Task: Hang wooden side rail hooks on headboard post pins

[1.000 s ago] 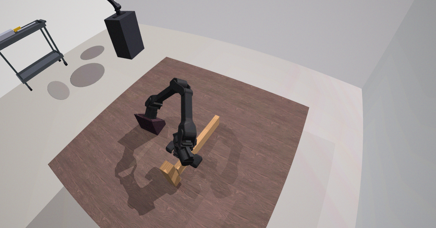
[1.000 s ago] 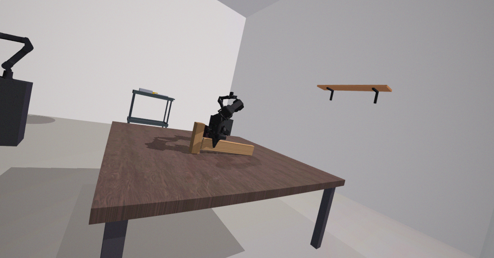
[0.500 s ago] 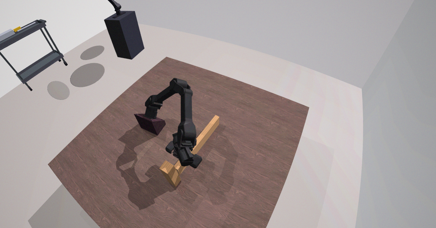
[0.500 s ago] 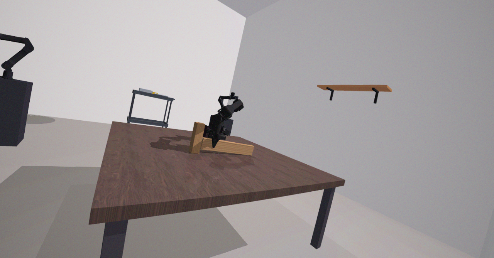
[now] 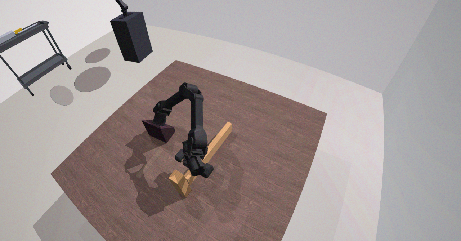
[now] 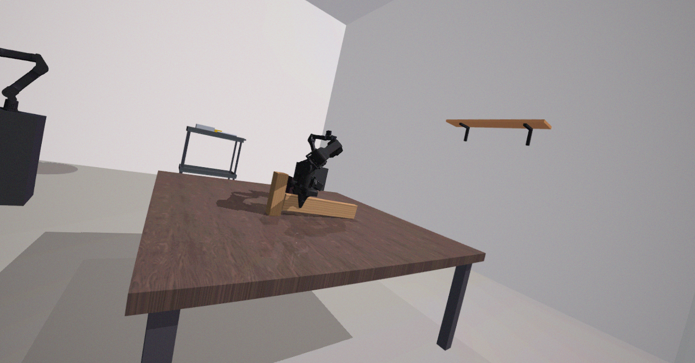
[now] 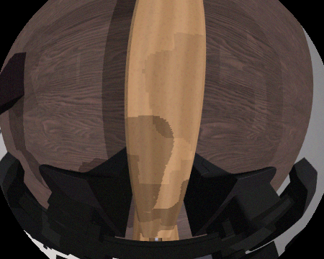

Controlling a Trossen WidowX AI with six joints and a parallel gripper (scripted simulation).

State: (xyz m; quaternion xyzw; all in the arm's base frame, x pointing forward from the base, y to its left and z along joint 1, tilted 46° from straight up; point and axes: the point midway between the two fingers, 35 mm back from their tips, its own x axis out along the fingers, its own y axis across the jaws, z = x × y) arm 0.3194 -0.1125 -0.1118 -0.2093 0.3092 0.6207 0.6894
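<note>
Right now the headboard post is 20 mm behind my gripper tip, 110 mm to the right of it and 40 mm above it.
</note>
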